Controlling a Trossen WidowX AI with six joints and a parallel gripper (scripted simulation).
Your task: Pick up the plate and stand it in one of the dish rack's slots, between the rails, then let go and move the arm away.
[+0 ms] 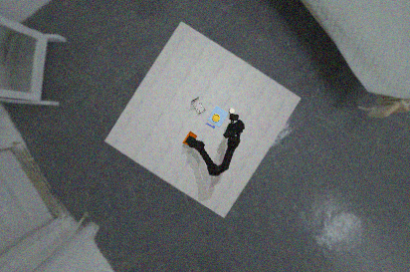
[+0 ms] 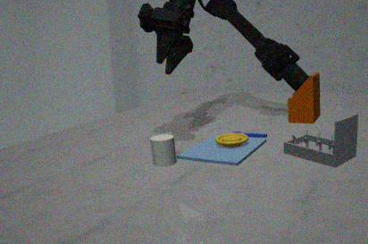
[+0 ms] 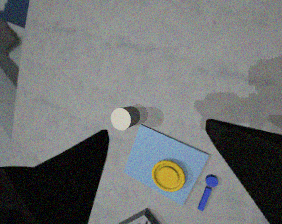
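Now: gripper tip 4 cm past the yellow plate, 13 cm to the right of it and 15 cm above it. The rest, counted from my gripper tip: light blue mat 2 cm behind, 12 cm to the left, 17 cm below; white cup 9 cm ahead, 5 cm to the left, 14 cm below; blue spoon 13 cm behind, 12 cm to the left, 16 cm below.
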